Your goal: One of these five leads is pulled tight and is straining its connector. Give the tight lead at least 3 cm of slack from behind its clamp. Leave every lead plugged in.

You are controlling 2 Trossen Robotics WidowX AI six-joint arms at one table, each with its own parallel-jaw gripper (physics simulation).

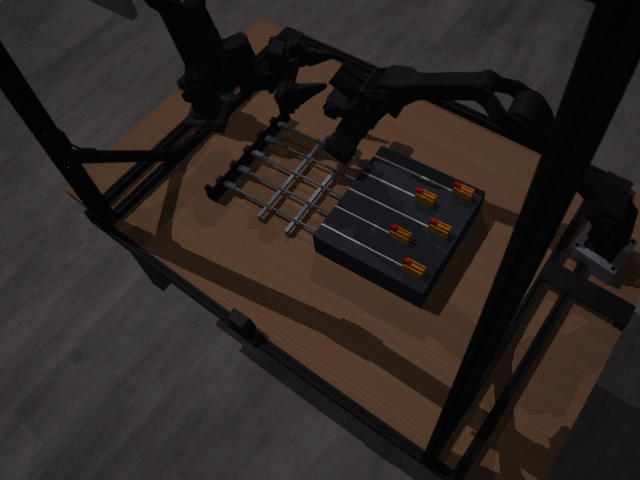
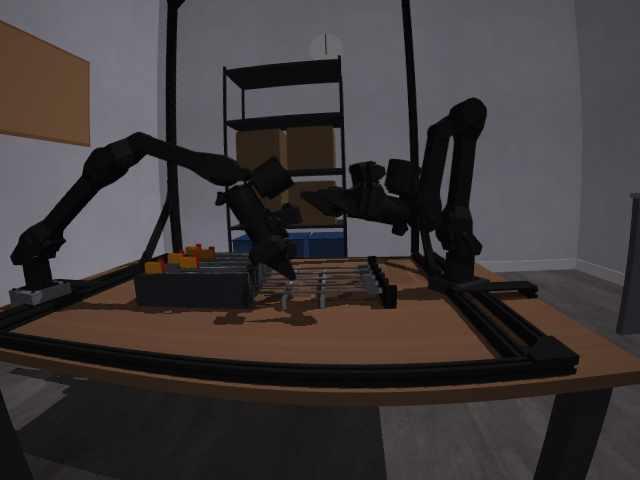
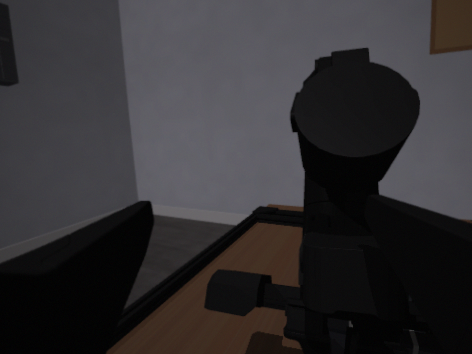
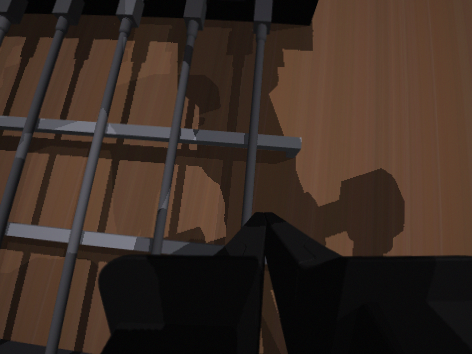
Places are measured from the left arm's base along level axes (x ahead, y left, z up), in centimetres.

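Pixels of known places: left gripper, fingertip midpoint: (image 1: 330, 69) (image 2: 308, 193) (image 3: 259, 208); right gripper, fingertip midpoint: (image 2: 294, 279) (image 4: 263, 221); left arm's base, link origin: (image 1: 208, 109) (image 2: 459, 278); right arm's base, link origin: (image 1: 604, 243) (image 2: 39, 286).
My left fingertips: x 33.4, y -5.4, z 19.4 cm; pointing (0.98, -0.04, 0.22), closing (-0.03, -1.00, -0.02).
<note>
For each thing: its middle in the pictures, then the offset to it from my left fingertips. "spot": a spot on its surface instead. Level surfaces: height alone.
- black box, body centre: (image 1: 400, 222) (image 2: 210, 275) dz -18.8, dx +16.9, dy -24.4 cm
- farthest lead, surface spot: (image 4: 253, 105) spot: dz -19.5, dx -5.6, dy -2.3 cm
- wooden table, surface height: dz -22.2 cm
Five grey leads (image 1: 366, 244) (image 2: 337, 281) (image 4: 176, 123) run from a black connector bar (image 1: 215, 190) (image 2: 387, 286) across two grey clamp bars (image 1: 263, 214) (image 4: 273, 142) onto a black box (image 1: 366, 276) (image 2: 194, 288). They end there at orange blocks (image 1: 425, 196) with red tips. All the leads look straight. My right gripper (image 1: 342, 154) (image 2: 290, 276) (image 4: 263, 221) is shut and empty. Its tips are down at the farthest lead (image 4: 253, 105), between the clamp bars and close to the bar nearer the box. My left gripper (image 1: 313, 88) (image 2: 309, 197) is open and empty, hovering above the connector end.
A black frame rail (image 1: 242, 324) edges the wooden table (image 1: 347, 333). Behind the table stands a shelf rack (image 2: 225, 143) with cardboard boxes and blue bins (image 2: 318, 243). The left arm's base (image 2: 456, 267) stands at one table corner.
</note>
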